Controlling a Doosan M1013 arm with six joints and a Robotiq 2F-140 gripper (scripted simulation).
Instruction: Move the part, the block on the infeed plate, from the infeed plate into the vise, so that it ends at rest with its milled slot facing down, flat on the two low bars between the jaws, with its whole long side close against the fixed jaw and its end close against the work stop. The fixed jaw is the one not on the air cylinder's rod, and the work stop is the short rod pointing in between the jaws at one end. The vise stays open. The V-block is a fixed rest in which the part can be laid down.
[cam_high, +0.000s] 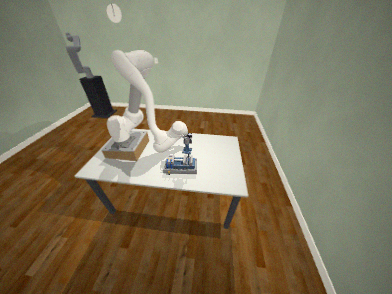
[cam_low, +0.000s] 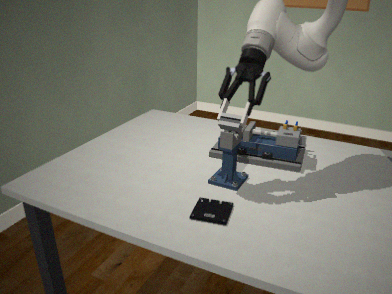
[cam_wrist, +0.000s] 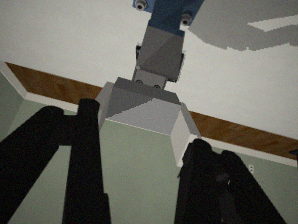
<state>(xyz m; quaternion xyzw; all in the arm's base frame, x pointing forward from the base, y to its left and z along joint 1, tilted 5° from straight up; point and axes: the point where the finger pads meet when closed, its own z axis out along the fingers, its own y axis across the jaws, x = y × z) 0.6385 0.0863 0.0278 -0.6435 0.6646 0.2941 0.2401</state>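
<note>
Now: the part 2 cm to the left of my hand and 2 cm below it. From my hand the other things lie so: work stop (4 cm ahead, 15 cm to the right, 11 cm below); then blue foot (2 cm to the left, 19 cm below); then blue v-block stand (2 cm to the left, 14 cm below).
</note>
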